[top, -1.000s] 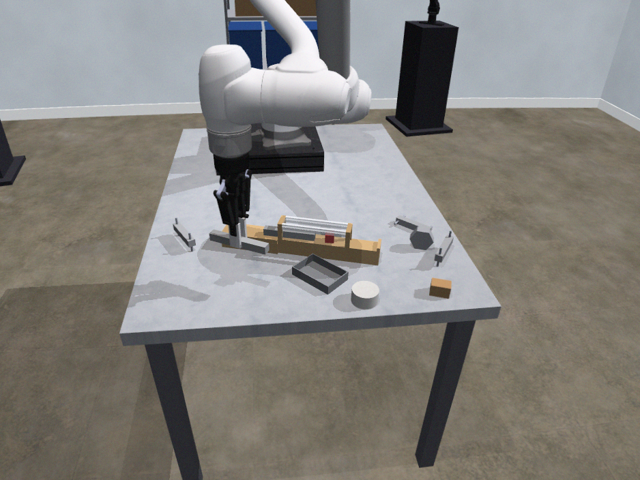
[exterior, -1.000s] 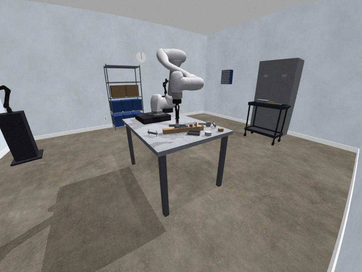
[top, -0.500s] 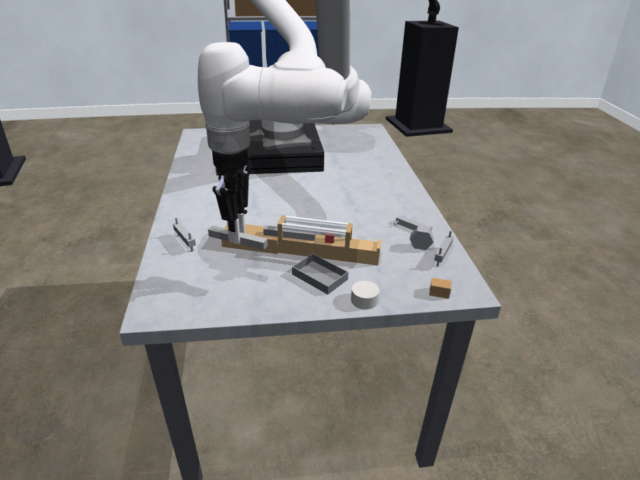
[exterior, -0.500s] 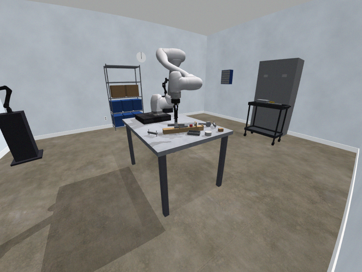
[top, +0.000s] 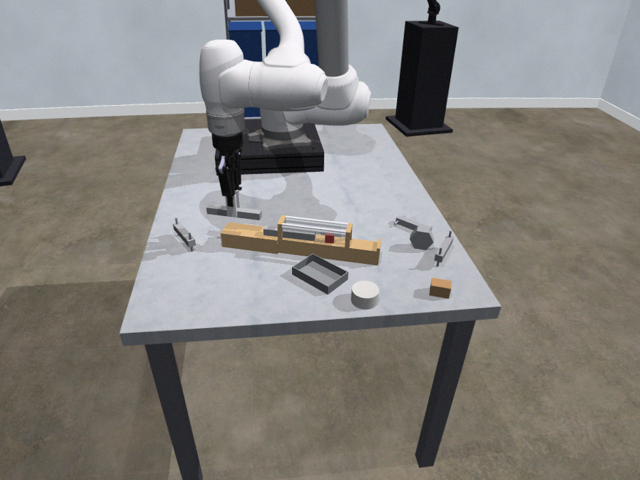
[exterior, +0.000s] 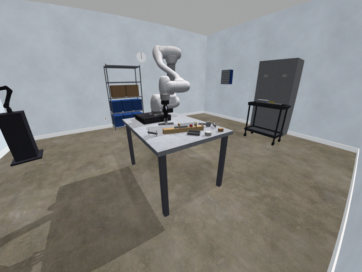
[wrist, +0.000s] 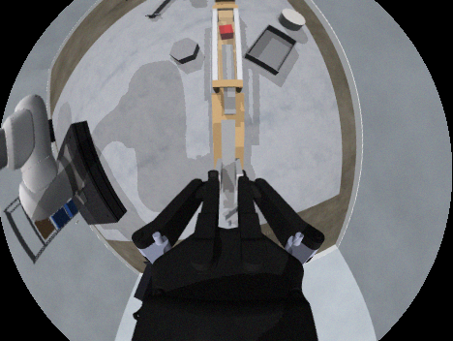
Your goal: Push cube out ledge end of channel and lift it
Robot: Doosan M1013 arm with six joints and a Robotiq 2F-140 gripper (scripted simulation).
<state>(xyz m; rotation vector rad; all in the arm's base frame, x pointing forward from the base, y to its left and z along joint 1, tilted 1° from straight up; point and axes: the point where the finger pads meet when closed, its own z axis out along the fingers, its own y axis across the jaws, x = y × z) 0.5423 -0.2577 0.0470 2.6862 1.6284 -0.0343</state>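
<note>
Now: the tan wooden channel 20 cm to the left of my hand, 10 cm ahead of it and 7 cm below it. Also, from my hand: grey tray: 21 cm ahead, 18 cm to the left, 12 cm below; grey push rod: 3 cm below; red cube: 23 cm to the left, 12 cm ahead, 7 cm below.
</note>
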